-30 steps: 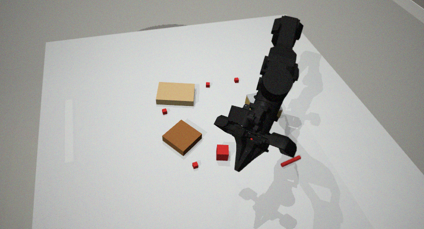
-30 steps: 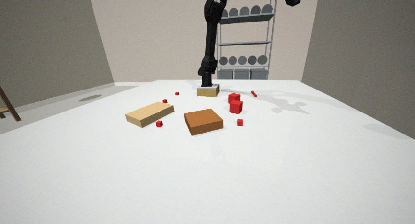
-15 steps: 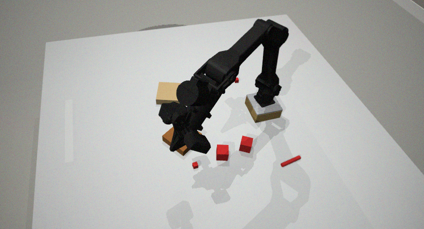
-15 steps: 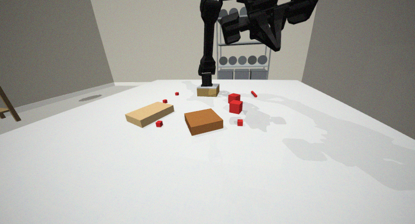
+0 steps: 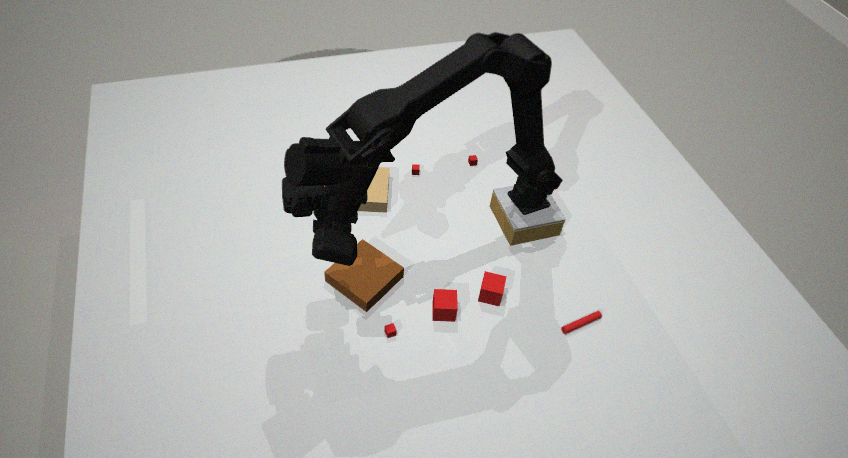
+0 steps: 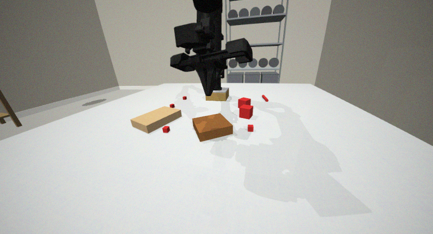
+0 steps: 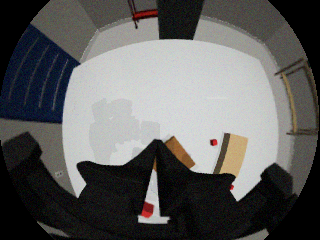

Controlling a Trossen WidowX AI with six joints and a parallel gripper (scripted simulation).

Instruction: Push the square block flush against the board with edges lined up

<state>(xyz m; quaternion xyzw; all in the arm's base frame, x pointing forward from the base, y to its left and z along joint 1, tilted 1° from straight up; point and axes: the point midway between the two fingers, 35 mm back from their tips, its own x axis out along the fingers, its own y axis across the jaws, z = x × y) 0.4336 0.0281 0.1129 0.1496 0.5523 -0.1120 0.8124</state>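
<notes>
The square brown block is 120 mm below my gripper tip, 80 mm behind it and 10 mm to the right of it. From my gripper tip the other things lie so: red stick (400 mm behind, 230 mm to the left, 130 mm below); tan board (230 mm to the right, 140 mm behind, 120 mm below).
</notes>
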